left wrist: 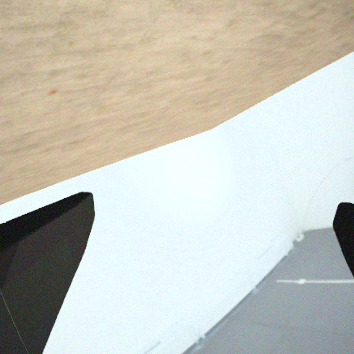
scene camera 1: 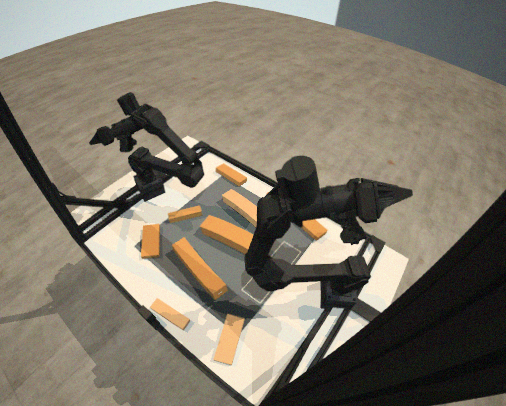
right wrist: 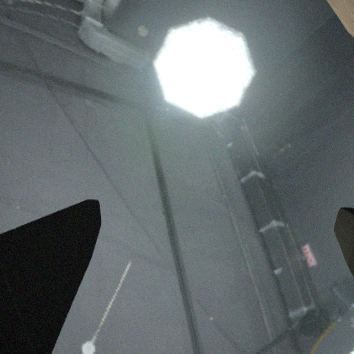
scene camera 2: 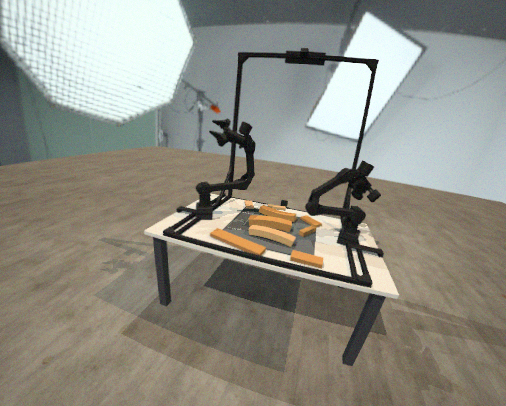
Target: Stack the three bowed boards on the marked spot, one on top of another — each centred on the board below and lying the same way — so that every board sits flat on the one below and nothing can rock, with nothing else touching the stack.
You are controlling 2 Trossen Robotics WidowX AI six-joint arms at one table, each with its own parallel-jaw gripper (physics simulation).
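Places are measured from the left arm's base along level axes (x ahead, y left, z up), in centimetres.
Where they show: left gripper, fingertip midpoint: (left wrist: 218, 209) (scene camera 1: 96, 141) (scene camera 2: 372, 190); right gripper, fingertip midpoint: (scene camera 1: 404, 190) (right wrist: 221, 216) (scene camera 2: 210, 125); left arm's base, link origin: (scene camera 1: 147, 178) (scene camera 2: 350, 230); right arm's base, link origin: (scene camera 1: 341, 286) (scene camera 2: 204, 205).
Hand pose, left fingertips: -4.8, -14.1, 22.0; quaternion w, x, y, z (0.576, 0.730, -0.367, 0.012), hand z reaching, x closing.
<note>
Each offset is from my left fingertips to the centre of the thing, as dx, dy, dz. "spot": to the spot under its first point.
Three bowed orange boards lie apart on the dark mat: one {+50.7, +13.2, -25.8} (scene camera 1: 200, 270) (scene camera 2: 277, 214), a middle one {+46.9, +29.7, -26.5} (scene camera 1: 226, 235) (scene camera 2: 270, 223) and one partly hidden by the right arm in scene camera 1 (scene camera 1: 240, 205) (scene camera 2: 272, 235). The marked spot, a thin white rectangle (scene camera 1: 293, 247), is partly covered by the right arm in scene camera 1; no board shows on its visible part. My left gripper (scene camera 1: 92, 142) (left wrist: 218, 209) is open and empty, raised outside the table's far left. My right gripper (scene camera 1: 412, 192) (scene camera 2: 216, 128) (right wrist: 221, 216) is open and empty, high up and pointing away from the boards.
Several straight orange blocks lie around the bowed boards, among them a long one {+49.9, +57.9, -27.9} (scene camera 2: 237, 241), short ones {+16.9, +48.3, -28.0} (scene camera 1: 231, 174) {+26.9, +20.4, -27.5} (scene camera 1: 184, 214) {+30.9, +3.9, -28.1} (scene camera 1: 150, 240) and two near the front edge {spot: +60.0, -2.1, -27.6} (scene camera 1: 170, 313) {spot: +76.7, +8.9, -27.4} (scene camera 1: 229, 339). A black frame (scene camera 2: 240, 125) rises from the table.
</note>
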